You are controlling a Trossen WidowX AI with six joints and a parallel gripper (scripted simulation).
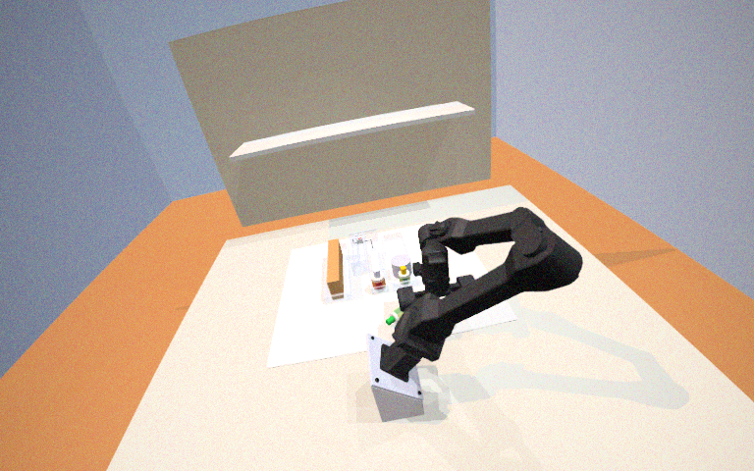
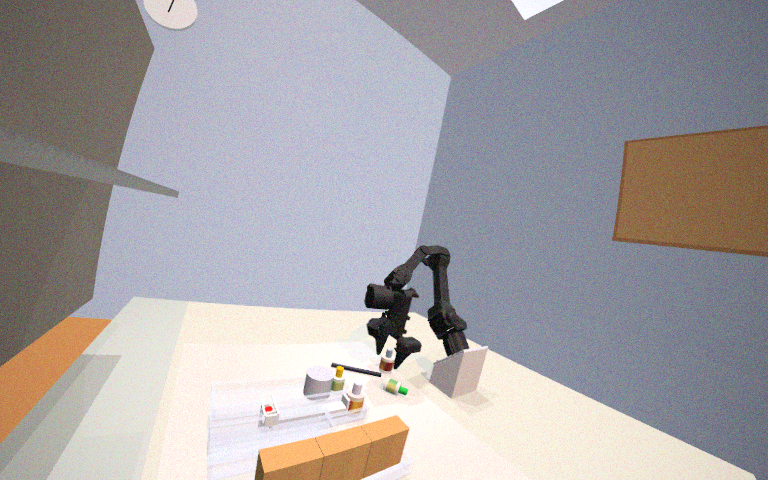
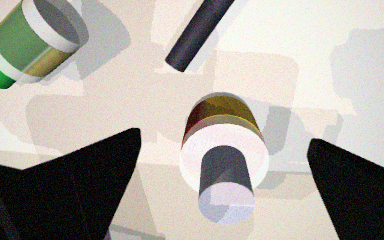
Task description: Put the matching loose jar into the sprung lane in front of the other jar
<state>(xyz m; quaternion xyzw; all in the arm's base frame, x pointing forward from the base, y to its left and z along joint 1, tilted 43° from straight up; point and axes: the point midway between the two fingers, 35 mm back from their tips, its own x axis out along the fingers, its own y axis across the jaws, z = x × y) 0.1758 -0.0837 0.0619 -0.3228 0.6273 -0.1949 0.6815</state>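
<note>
Now: the black rod 9 cm ahead of my gripper tip and 2 cm below it. From my gripper tip the other things lie so: clear sprung lane: 30 cm ahead, 21 cm to the left, 1 cm below; pusher plate: 26 cm ahead, 20 cm to the left, 2 cm above; grey cylinder: 22 cm ahead, 9 cm to the left.
</note>
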